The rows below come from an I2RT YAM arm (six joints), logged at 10 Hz.
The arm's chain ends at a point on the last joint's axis. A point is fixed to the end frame.
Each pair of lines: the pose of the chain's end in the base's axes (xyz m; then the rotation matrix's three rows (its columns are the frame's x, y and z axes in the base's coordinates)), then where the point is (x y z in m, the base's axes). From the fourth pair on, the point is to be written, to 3 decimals.
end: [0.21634 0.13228 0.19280], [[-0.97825 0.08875 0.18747], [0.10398 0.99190 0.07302], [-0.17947 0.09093 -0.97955]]
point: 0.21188 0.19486 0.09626
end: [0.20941 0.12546 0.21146], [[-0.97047 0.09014 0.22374], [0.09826 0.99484 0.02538], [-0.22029 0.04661 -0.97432]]
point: 0.20880 0.18335 0.11194
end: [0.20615 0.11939 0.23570], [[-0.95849 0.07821 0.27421], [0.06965 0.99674 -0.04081], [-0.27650 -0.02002 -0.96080]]
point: 0.21021 0.17007 0.13240
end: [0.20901 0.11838 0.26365], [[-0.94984 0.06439 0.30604], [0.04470 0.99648 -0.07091], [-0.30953 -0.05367 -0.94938]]
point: 0.216 0.165 0.159
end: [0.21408 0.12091 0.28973], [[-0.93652 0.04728 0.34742], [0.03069 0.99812 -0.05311], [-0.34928 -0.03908 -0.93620]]
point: 0.224 0.169 0.186
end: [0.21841 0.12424 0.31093], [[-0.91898 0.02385 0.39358], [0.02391 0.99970 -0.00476], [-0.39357 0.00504 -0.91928]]
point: 0.232 0.177 0.210
